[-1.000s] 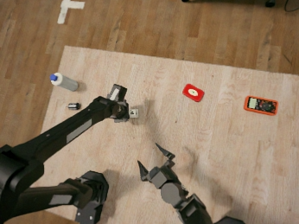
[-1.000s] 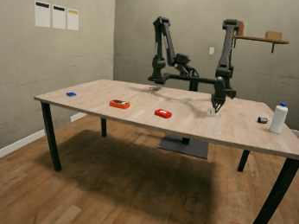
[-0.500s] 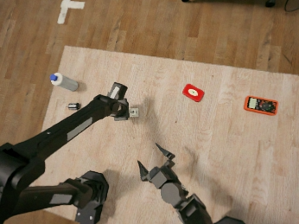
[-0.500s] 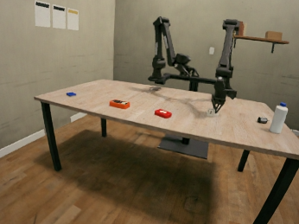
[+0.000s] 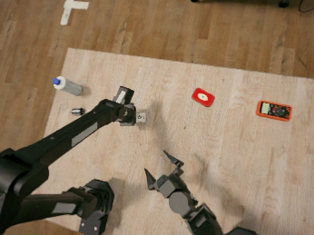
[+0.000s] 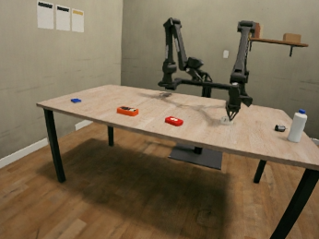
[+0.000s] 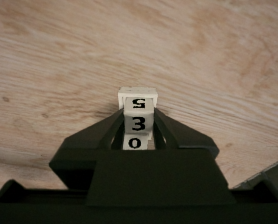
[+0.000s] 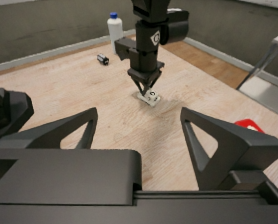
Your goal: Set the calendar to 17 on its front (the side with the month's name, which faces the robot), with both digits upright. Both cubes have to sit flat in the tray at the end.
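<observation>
Now: left hand 20 mm to the left of the white tray and 20 mm above it. From my left hand the other things lie so: blue item 1080 mm to the right, 170 mm ahead, 20 mm below; red flat object 290 mm to the right, 150 mm ahead, 10 mm below.
</observation>
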